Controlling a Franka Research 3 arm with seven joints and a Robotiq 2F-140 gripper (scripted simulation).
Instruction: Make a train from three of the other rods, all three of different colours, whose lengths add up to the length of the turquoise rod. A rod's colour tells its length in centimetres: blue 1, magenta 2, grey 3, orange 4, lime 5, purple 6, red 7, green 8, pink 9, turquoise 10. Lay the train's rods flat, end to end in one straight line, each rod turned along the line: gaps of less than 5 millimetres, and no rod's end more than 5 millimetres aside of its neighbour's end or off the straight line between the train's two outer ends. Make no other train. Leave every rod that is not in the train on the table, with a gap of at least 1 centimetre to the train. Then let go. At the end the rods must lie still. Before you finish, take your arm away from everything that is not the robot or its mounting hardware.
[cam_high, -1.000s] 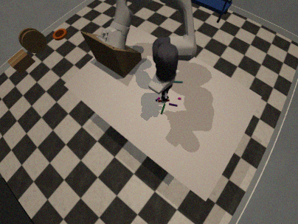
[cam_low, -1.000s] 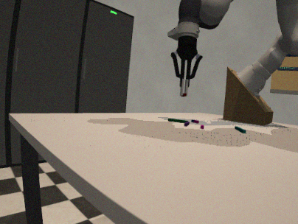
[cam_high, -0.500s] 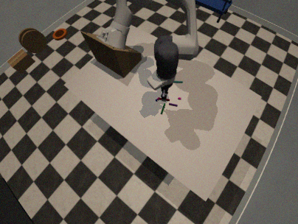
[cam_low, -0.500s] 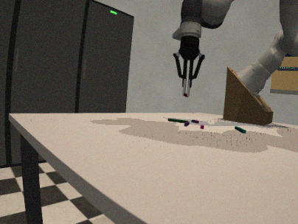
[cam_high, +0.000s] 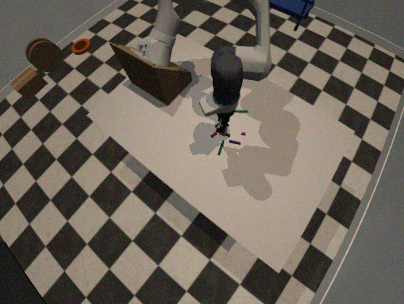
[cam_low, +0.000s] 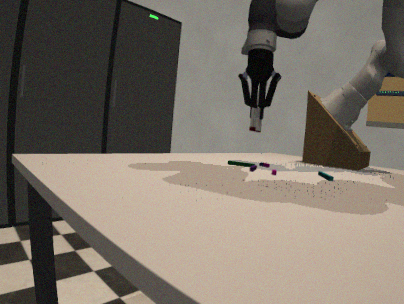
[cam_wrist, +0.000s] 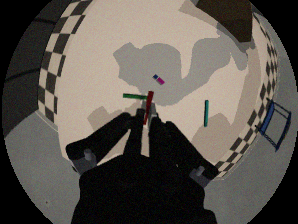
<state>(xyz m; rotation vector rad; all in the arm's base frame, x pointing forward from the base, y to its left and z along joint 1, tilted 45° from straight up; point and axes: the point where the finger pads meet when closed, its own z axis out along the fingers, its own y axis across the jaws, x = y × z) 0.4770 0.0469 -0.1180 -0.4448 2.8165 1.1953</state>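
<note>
Now: the blue rod 60 mm behind my hand, 10 mm to the right of it and 130 mm below it. Round my hand: purple rod: 50 mm ahead, 40 mm to the left, 130 mm below; red rod: 30 mm below; green rod: 20 mm ahead, 30 mm to the right, 130 mm below.
</note>
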